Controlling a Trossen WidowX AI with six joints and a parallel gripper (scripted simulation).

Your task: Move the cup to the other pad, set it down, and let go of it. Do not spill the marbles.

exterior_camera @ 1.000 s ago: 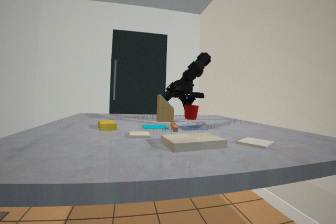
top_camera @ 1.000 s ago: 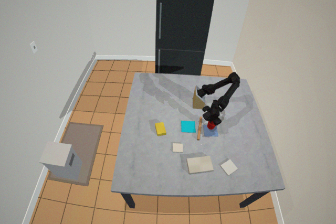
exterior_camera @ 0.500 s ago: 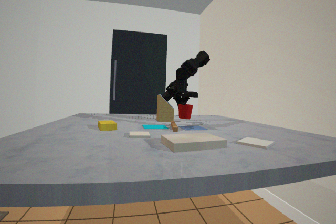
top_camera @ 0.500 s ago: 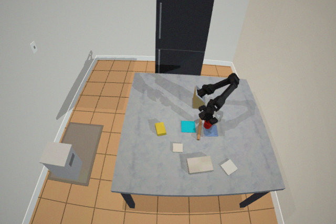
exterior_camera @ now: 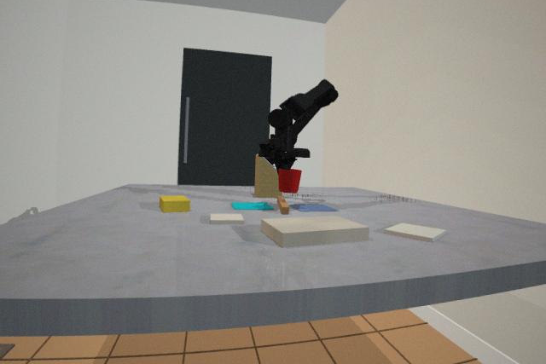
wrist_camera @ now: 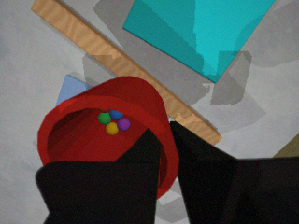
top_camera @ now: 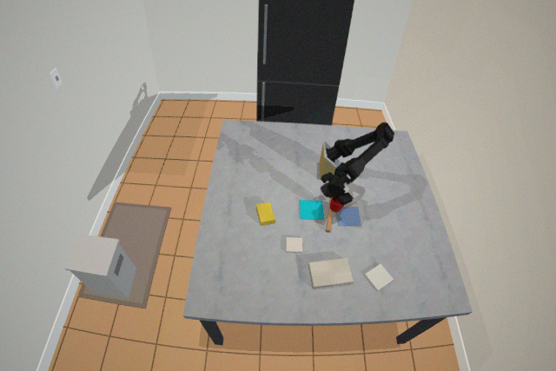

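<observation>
My gripper tip is 10 cm to the left of the cyan pad and 10 cm above it. Round my gripper tip: wooden bar (9 cm below, 2 cm ahead); then red cup (3 cm ahead, 1 cm to the left); then blue pad (10 cm below, 9 cm to the left, 5 cm ahead).
</observation>
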